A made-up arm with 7 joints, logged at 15 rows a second.
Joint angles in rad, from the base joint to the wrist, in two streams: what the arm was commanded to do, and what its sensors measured. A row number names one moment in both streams.
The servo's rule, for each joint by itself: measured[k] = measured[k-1] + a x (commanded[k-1-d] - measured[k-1]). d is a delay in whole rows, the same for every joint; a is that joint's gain. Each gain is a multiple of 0.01, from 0.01 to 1. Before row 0 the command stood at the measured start. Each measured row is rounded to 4 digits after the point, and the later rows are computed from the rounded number. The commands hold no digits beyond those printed.
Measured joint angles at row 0:
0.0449, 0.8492, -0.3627, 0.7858, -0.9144, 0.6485, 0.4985
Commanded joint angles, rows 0 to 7:
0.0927, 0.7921, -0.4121, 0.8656, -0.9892, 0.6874, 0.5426
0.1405, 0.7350, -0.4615, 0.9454, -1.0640, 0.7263, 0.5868
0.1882, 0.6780, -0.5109, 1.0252, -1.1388, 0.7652, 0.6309
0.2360, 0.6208, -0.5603, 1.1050, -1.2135, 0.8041, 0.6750
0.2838, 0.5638, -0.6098, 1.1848, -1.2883, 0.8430, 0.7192
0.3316, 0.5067, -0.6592, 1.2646, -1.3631, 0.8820, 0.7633
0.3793, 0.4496, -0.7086, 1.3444, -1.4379, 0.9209, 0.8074
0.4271, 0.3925, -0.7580, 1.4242, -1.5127, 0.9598, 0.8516
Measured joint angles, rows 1 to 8:
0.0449, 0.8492, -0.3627, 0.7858, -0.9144, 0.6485, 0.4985
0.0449, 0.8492, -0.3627, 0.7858, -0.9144, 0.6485, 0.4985
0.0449, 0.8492, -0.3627, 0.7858, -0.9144, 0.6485, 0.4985
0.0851, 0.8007, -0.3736, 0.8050, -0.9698, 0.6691, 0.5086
0.1316, 0.7449, -0.3929, 0.8387, -1.0395, 0.6994, 0.5266
0.1791, 0.6880, -0.4189, 0.8835, -1.1130, 0.7343, 0.5506
0.2269, 0.6309, -0.4500, 0.9367, -1.1874, 0.7713, 0.5792
0.2747, 0.5739, -0.4852, 0.9962, -1.2621, 0.8093, 0.6114
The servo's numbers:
d 3
a 0.84 0.85 0.22 0.24 0.74 0.53 0.23

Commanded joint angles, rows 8 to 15:
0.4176, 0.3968, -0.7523, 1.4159, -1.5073, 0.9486, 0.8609
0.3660, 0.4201, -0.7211, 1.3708, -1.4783, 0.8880, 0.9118
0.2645, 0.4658, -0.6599, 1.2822, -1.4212, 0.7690, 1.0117
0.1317, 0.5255, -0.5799, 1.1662, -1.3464, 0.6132, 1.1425
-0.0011, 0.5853, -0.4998, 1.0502, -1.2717, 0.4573, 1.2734
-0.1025, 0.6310, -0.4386, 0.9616, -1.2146, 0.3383, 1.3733
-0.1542, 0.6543, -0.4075, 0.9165, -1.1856, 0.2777, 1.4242
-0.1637, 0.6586, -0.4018, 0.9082, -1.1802, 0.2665, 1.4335
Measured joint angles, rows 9 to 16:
0.3225, 0.5168, -0.5235, 1.0606, -1.3368, 0.8478, 0.6463
0.3702, 0.4597, -0.5642, 1.1287, -1.4116, 0.8865, 0.6834
0.4180, 0.4026, -0.6068, 1.1996, -1.4864, 0.9253, 0.7221
0.4177, 0.3977, -0.6388, 1.2515, -1.5019, 0.9376, 0.7540
0.3743, 0.4167, -0.6569, 1.2801, -1.4844, 0.9113, 0.7903
0.2821, 0.4584, -0.6576, 1.2806, -1.4376, 0.8359, 0.8412
0.1558, 0.5154, -0.6405, 1.2531, -1.3701, 0.7179, 0.9105
0.0240, 0.5748, -0.6095, 1.2044, -1.2973, 0.5798, 0.9940

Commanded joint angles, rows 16 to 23:
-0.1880, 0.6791, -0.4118, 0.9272, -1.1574, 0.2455, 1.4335
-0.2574, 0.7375, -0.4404, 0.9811, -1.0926, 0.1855, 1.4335
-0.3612, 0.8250, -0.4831, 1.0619, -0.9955, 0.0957, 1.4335
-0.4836, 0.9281, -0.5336, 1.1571, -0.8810, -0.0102, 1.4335
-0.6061, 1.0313, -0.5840, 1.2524, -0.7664, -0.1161, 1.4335
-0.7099, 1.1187, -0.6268, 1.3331, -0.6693, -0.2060, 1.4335
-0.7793, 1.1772, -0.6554, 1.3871, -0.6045, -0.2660, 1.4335
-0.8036, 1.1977, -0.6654, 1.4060, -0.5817, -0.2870, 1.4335
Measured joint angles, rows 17 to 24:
-0.0823, 0.6226, -0.5719, 1.1461, -1.2361, 0.4518, 1.0812
-0.1427, 0.6495, -0.5357, 1.0910, -1.1987, 0.3595, 1.1601
-0.1603, 0.6572, -0.5062, 1.0471, -1.1850, 0.3102, 1.2230
-0.1836, 0.6758, -0.4854, 1.0183, -1.1646, 0.2759, 1.2714
-0.2456, 0.7282, -0.4755, 1.0094, -1.1113, 0.2280, 1.3087
-0.3427, 0.8105, -0.4772, 1.0220, -1.0256, 0.1579, 1.3374
-0.4611, 0.9105, -0.4896, 1.0544, -0.9186, 0.0688, 1.3595
-0.5829, 1.0132, -0.5104, 1.1019, -0.8060, -0.0292, 1.3765

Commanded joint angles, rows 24 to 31:
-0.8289, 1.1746, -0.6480, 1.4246, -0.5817, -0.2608, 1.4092
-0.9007, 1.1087, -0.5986, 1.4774, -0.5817, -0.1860, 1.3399
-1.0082, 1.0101, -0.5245, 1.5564, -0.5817, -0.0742, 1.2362
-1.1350, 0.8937, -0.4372, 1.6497, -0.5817, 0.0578, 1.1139
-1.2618, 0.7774, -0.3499, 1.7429, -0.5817, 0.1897, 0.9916
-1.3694, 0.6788, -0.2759, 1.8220, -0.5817, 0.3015, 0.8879
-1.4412, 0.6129, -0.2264, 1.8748, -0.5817, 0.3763, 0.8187
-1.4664, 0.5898, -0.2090, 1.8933, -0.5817, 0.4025, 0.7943
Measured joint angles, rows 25 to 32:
-0.6896, 1.1029, -0.5360, 1.1574, -0.7048, -0.1229, 1.3896
-0.7649, 1.1661, -0.5623, 1.2125, -0.6306, -0.1987, 1.3997
-0.7974, 1.1930, -0.5850, 1.2589, -0.5944, -0.2455, 1.4075
-0.8239, 1.1774, -0.5989, 1.2987, -0.5850, -0.2536, 1.4079
-0.8884, 1.1190, -0.5988, 1.3416, -0.5826, -0.2178, 1.3923
-0.9890, 1.0264, -0.5825, 1.3932, -0.5819, -0.1417, 1.3564
-1.1116, 0.9136, -0.5505, 1.4548, -0.5818, -0.0360, 1.3006
-1.2378, 0.7978, -0.5064, 1.5239, -0.5817, 0.0836, 1.2295

